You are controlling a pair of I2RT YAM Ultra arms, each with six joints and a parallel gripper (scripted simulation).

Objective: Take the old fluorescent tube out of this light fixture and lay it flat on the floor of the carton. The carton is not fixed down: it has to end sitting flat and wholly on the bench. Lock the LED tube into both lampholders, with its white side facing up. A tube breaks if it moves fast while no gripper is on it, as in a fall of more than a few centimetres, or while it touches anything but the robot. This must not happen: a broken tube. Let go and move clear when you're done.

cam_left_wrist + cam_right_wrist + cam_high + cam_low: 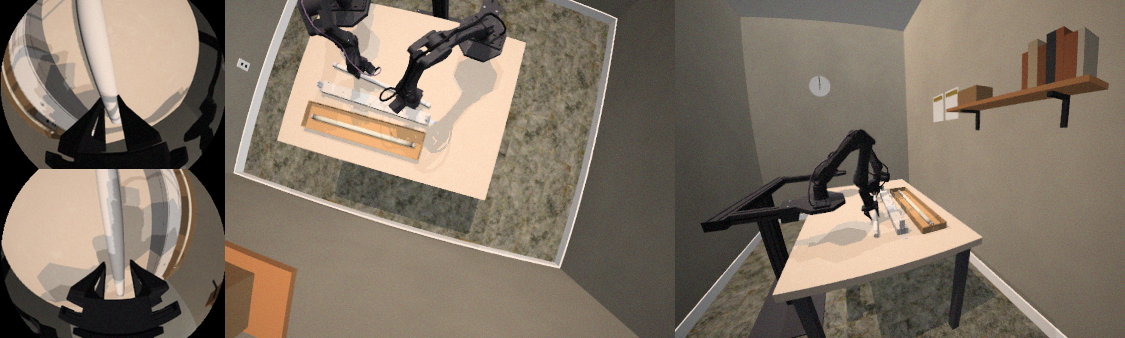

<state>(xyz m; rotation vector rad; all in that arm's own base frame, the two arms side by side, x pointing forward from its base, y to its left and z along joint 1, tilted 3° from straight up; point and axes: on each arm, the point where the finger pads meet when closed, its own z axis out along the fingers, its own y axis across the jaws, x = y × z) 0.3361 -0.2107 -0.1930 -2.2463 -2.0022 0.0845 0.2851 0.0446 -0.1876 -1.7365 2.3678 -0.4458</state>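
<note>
My right hand is 2 cm short of the LED tube, 12 cm to the right of it and 1 cm above it. Also, from my right hand: carton: 28 cm ahead, 10 cm to the left; then light fixture: 13 cm ahead, 12 cm to the left, 3 cm above; then old fluorescent tube: 28 cm ahead, 10 cm to the left.
</note>
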